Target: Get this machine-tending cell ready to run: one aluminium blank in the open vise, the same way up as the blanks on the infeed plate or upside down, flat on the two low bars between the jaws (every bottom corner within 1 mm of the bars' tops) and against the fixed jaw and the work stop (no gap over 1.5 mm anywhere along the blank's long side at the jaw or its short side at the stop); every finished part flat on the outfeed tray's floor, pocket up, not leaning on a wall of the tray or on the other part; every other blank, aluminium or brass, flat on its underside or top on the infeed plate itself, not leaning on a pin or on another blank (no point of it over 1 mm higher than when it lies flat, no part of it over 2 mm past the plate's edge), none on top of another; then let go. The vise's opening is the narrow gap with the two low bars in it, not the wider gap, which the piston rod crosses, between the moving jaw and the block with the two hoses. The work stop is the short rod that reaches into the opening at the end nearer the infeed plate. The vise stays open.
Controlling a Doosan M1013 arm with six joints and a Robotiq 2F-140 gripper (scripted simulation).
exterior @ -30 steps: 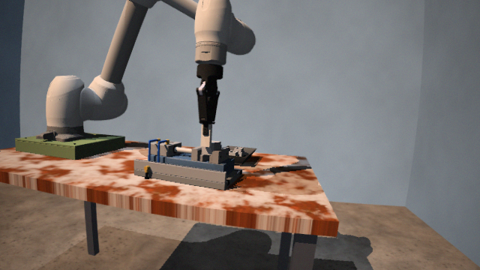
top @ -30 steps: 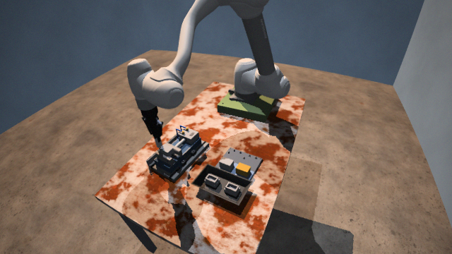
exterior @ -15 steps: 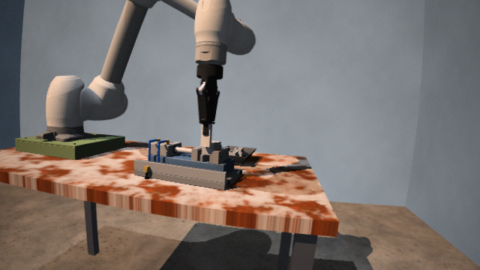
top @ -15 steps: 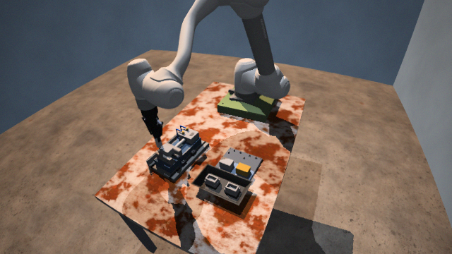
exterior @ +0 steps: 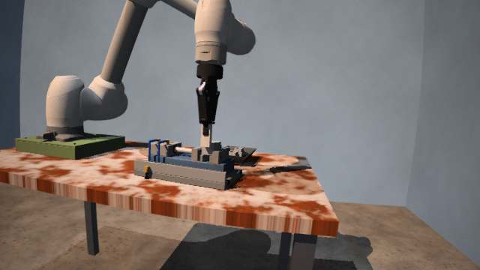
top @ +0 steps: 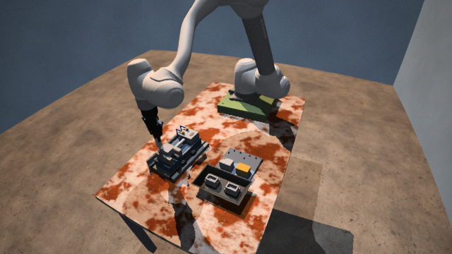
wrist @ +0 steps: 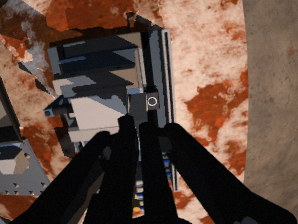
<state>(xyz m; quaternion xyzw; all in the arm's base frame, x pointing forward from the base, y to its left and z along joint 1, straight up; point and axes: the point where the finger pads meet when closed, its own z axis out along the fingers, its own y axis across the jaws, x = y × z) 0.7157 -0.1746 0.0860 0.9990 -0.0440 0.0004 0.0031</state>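
My gripper is now 8 cm past the piston rod, 6 cm to the right of it and 6 cm above it. Round my hand: infeed plate 37 cm to the left, 14 cm below, 14 cm behind; vise 10 cm below, 7 cm behind, 6 cm to the left; aluminium blank 32 cm to the left, 11 cm below, 10 cm behind.
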